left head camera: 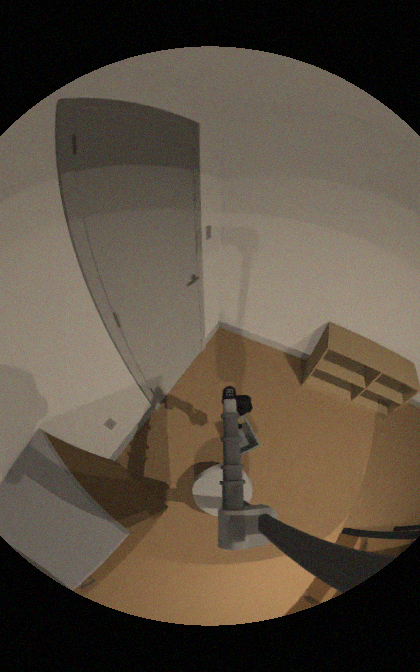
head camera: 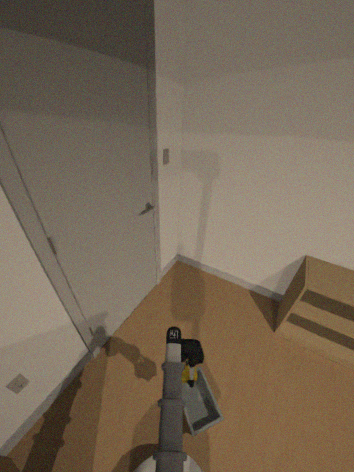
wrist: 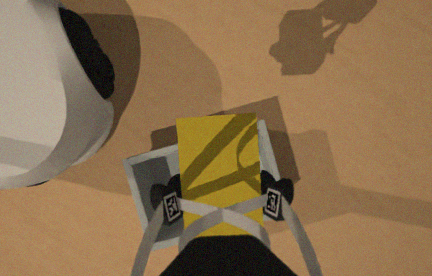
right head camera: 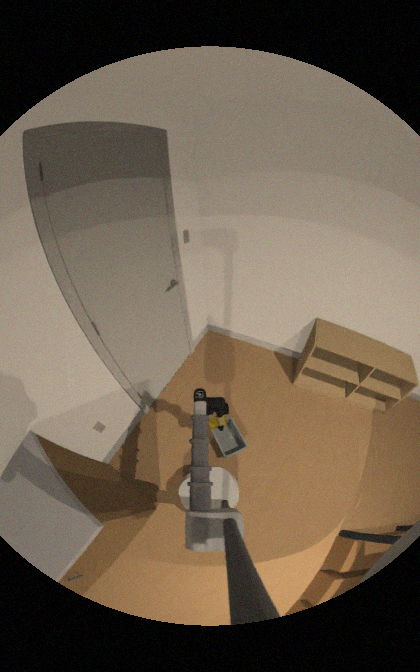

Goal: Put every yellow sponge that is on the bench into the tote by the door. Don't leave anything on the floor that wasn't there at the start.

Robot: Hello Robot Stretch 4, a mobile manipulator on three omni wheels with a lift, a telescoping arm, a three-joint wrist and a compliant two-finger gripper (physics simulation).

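A yellow sponge (head camera: 188, 374) (right head camera: 216, 422) (wrist: 220, 150) is held between the two fingertips of my gripper (wrist: 221, 188), which is shut on it. In the wrist view the sponge covers the middle and one end of the grey tote (wrist: 131, 180) (head camera: 215, 417) (left head camera: 255, 440) (right head camera: 242, 440), which stands on the floor near the door (head camera: 100, 200) (left head camera: 145, 240) (right head camera: 115, 240). The sponge is over the tote's end nearer the room corner, and part of it reaches past the rim. Its exact height over the tote is hard to tell. The bench with sponges cannot be made out.
A white round object (left head camera: 207, 487) (right head camera: 230, 487) (wrist: 30, 90) stands close beside the tote, under my arm. A wooden open shelf (head camera: 292, 285) (left head camera: 316, 350) (right head camera: 306, 350) stands by the far wall. A grey-topped piece of furniture (left head camera: 60, 520) (right head camera: 50, 515) is at the lower left.
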